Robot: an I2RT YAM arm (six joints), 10 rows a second.
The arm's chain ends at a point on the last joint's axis. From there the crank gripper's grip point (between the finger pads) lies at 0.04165 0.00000 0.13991 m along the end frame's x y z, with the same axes.
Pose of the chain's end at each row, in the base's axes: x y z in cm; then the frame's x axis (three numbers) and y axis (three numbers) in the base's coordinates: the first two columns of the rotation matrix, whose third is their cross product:
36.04 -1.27 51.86 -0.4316 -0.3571 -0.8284 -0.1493 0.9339 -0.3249
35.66 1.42 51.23 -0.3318 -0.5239 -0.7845 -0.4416 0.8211 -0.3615
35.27 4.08 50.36 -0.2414 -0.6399 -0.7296 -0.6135 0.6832 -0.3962
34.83 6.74 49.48 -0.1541 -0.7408 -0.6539 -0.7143 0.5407 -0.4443
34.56 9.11 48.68 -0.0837 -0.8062 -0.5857 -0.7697 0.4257 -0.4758
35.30 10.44 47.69 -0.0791 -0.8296 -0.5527 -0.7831 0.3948 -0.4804
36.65 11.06 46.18 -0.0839 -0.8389 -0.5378 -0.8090 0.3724 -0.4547
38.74 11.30 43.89 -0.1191 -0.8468 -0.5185 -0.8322 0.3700 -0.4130
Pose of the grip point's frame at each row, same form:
46.69 -2.99 42.02 -0.4316 -0.3571 -0.8284 -0.1493 0.9339 -0.3249
45.94 2.41 40.91 -0.3318 -0.5239 -0.7845 -0.4416 0.8211 -0.3615
44.79 6.34 39.52 -0.2414 -0.6399 -0.7296 -0.6135 0.6832 -0.3962
43.74 9.23 38.19 -0.1541 -0.7408 -0.6539 -0.7143 0.5407 -0.4443
43.07 11.50 37.06 -0.0837 -0.8062 -0.5857 -0.7697 0.4257 -0.4758
43.60 12.51 35.86 -0.0791 -0.8296 -0.5527 -0.7831 0.3948 -0.4804
44.44 13.12 34.01 -0.0839 -0.8389 -0.5378 -0.8090 0.3724 -0.4547
45.82 13.12 31.25 -0.1191 -0.8468 -0.5185 -0.8322 0.3700 -0.4130

